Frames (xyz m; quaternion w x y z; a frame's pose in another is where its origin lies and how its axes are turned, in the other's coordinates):
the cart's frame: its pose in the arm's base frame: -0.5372 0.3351 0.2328 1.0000 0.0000 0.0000 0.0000
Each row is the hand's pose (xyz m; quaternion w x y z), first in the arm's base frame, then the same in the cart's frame.
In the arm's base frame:
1: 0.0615 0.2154 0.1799 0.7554 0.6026 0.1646 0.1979
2: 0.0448 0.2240 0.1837 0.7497 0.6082 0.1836 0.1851
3: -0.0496 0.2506 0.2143 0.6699 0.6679 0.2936 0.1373
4: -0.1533 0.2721 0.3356 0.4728 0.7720 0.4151 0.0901
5: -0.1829 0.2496 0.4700 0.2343 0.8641 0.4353 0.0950
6: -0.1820 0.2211 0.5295 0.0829 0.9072 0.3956 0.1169
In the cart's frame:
1: 0.5987 -0.1197 -0.0529 0.7554 0.6026 0.1646 0.1979
2: 0.5820 -0.1111 -0.0491 0.7497 0.6082 0.1836 0.1851
3: 0.4876 -0.0845 -0.0185 0.6699 0.6679 0.2936 0.1373
4: 0.3839 -0.0630 0.1028 0.4728 0.7720 0.4151 0.0901
5: 0.3543 -0.0855 0.2372 0.2343 0.8641 0.4353 0.0950
6: 0.3552 -0.1140 0.2967 0.0829 0.9072 0.3956 0.1169

